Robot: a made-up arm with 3 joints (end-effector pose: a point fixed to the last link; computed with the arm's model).
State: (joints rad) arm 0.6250 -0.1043 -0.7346
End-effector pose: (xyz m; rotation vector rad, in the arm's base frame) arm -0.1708 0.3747 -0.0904 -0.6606 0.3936 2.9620
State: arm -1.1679 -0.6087 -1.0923
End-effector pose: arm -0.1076 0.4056 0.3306 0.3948 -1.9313 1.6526
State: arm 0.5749 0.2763 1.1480
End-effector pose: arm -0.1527 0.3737 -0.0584 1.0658 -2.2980 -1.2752
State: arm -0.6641 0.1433 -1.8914
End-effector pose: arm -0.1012 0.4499 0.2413 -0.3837 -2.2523 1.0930
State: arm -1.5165 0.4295 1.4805
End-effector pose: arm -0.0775 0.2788 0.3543 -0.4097 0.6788 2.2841
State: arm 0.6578 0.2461 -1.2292
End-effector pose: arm -0.1625 0.3836 -0.0777 -0.9563 -0.4672 2.9113
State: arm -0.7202 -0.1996 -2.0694
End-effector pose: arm -0.1050 0.4516 0.2433 0.0837 -2.2219 0.8954
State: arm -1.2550 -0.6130 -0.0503
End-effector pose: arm -0.1117 0.3951 0.3352 -0.0259 -1.2346 2.6580
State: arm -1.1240 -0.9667 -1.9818
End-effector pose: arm -0.1190 0.4111 0.3201 1.0284 -1.9766 0.6966
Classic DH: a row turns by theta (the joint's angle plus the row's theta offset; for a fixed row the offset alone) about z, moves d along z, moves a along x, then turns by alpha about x. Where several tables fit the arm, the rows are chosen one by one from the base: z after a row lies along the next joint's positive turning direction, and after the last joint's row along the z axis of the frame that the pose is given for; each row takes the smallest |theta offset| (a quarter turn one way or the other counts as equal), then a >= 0, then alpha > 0; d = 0 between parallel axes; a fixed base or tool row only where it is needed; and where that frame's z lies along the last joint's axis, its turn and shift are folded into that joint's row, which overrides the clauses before.
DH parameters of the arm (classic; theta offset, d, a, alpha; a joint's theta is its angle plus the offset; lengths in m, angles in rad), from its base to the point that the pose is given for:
base (fixed): 1.522 0.1006 0.2039 -1.3786
joint 1: 1.527 0.1662 0.0648 -1.6931
joint 2: 0.19 -0.2438 0.0297 1.6337
joint 3: -1.0515 -0.0388 0.0113 1.0224
tool (fixed): 1.3176 -0.0118 0 0

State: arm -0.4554 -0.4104 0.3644
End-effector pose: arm -0.1332 0.4807 0.1436 0.3836 -0.4398 -3.0646
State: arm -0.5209 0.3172 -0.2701
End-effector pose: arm -0.0985 0.4672 0.1946 -1.0531 -0.4798 2.3366
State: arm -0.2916 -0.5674 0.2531
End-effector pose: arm -0.1511 0.4821 0.0978 0.1372 -0.5052 -2.9953
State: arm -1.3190 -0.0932 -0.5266
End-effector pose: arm -0.0840 0.3591 0.3549 -0.3388 -1.5725 1.8270
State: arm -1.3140 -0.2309 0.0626
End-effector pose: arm -0.0905 0.3697 0.3451 -0.3799 -1.0373 2.4154
